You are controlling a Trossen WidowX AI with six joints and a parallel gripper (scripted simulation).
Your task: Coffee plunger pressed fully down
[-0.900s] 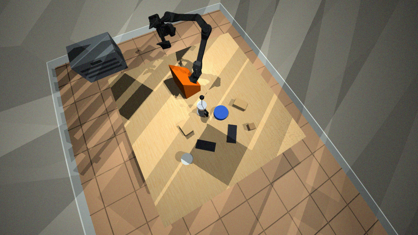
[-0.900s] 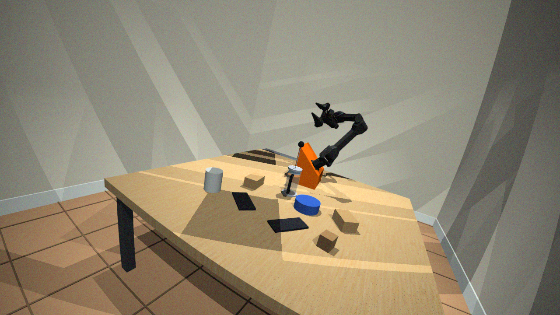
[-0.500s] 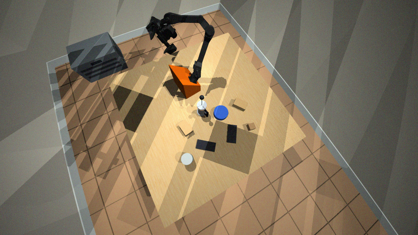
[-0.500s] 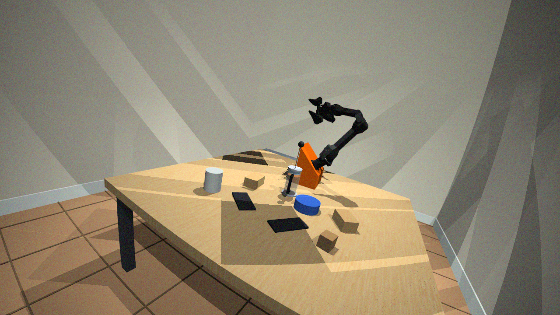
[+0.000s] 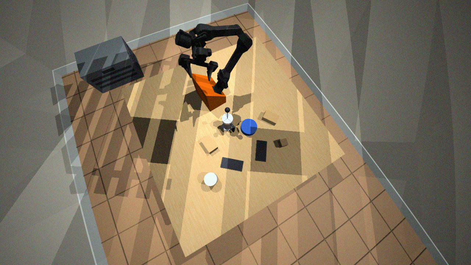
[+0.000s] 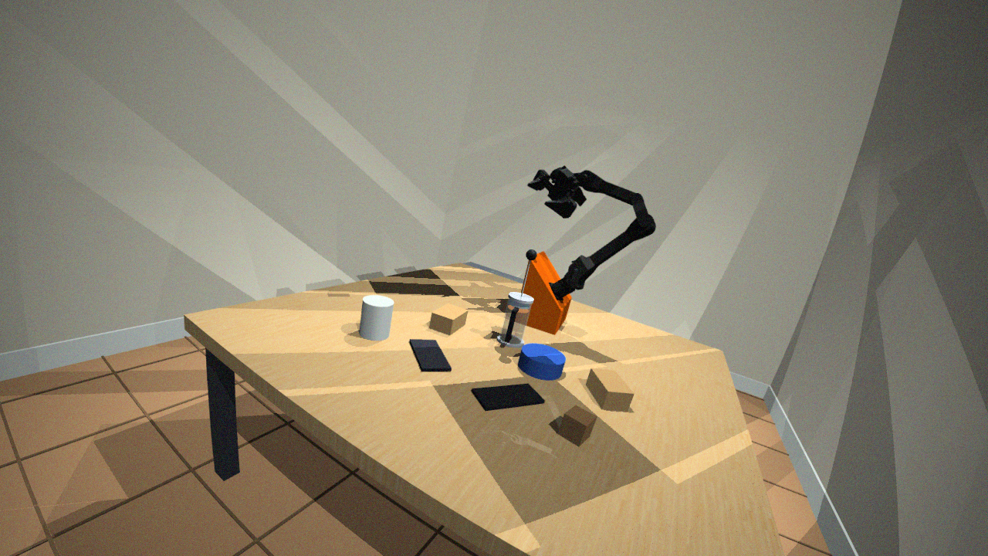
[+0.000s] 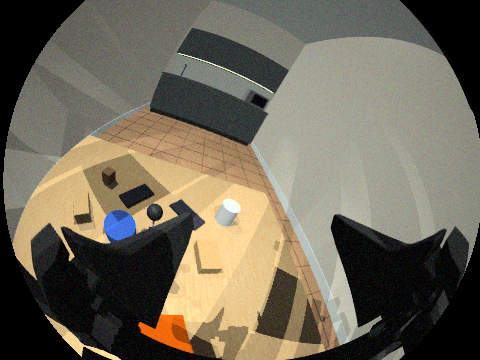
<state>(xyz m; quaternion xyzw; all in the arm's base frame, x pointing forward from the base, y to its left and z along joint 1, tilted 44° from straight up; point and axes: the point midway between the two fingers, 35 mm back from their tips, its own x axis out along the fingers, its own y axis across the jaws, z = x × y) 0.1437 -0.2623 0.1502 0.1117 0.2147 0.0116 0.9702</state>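
My gripper tip is 140 mm short of the coffee press, 100 mm to the right of it and 300 mm above it. Round my gripper tip: blue round dish: 200 mm ahead, 230 mm to the left, 420 mm below.
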